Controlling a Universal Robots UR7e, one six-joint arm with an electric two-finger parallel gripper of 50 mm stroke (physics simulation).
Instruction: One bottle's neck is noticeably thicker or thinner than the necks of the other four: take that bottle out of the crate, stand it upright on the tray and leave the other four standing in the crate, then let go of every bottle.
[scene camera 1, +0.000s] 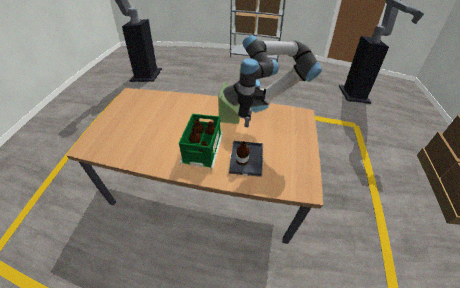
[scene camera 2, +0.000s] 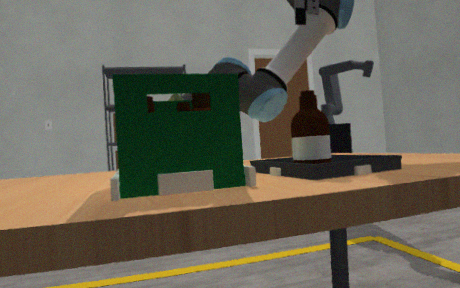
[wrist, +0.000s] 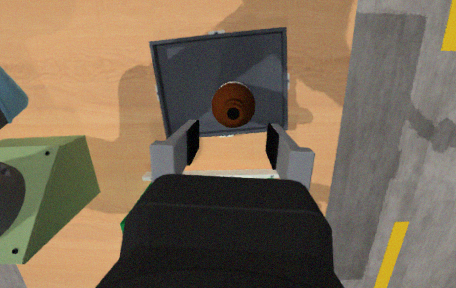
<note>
I see my gripper (wrist: 232, 136) and a brown bottle (wrist: 233, 105).
</note>
